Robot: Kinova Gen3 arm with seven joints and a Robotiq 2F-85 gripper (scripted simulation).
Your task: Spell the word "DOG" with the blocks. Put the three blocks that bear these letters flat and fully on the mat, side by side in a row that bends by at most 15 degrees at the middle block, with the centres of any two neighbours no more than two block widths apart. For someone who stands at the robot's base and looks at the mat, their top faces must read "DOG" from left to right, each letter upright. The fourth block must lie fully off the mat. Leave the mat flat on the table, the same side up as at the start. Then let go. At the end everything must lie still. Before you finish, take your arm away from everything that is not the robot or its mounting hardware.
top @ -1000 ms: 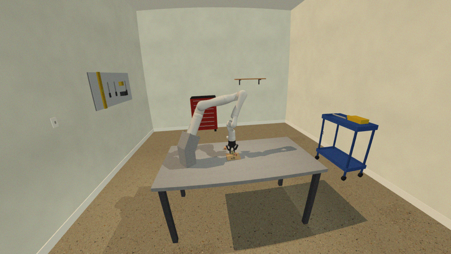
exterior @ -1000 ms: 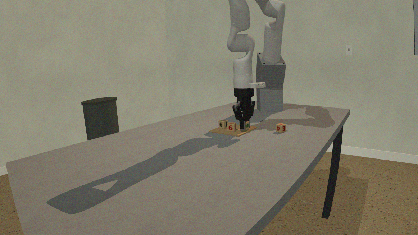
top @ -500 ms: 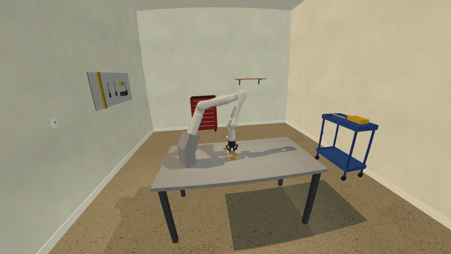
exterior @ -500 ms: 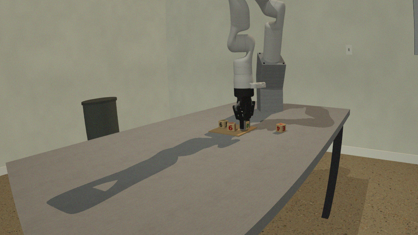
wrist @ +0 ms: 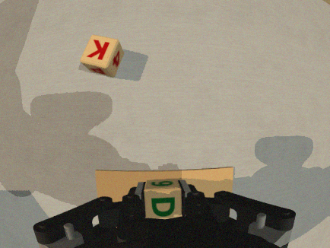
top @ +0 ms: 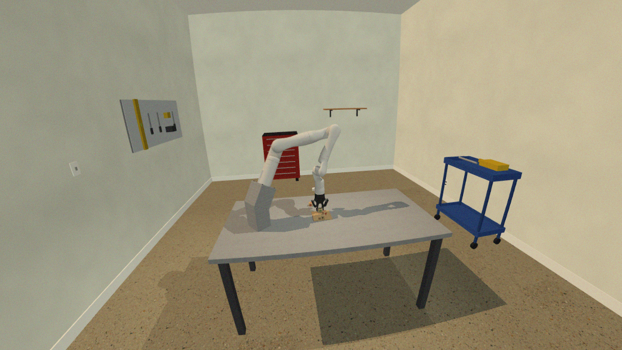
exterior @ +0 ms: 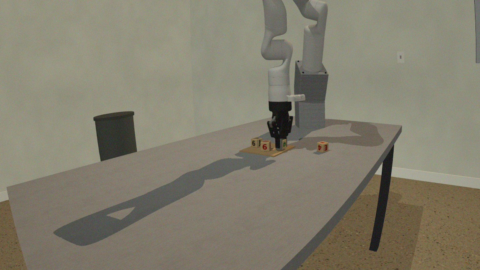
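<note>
Right now my hand is right at the D block. Also, from my hand: O block (4 cm to the right, 3 cm ahead, 1 cm below); then tan mat (5 cm to the right, 3 cm below, 1 cm ahead); then G block (10 cm to the right, 1 cm below, 1 cm ahead).
</note>
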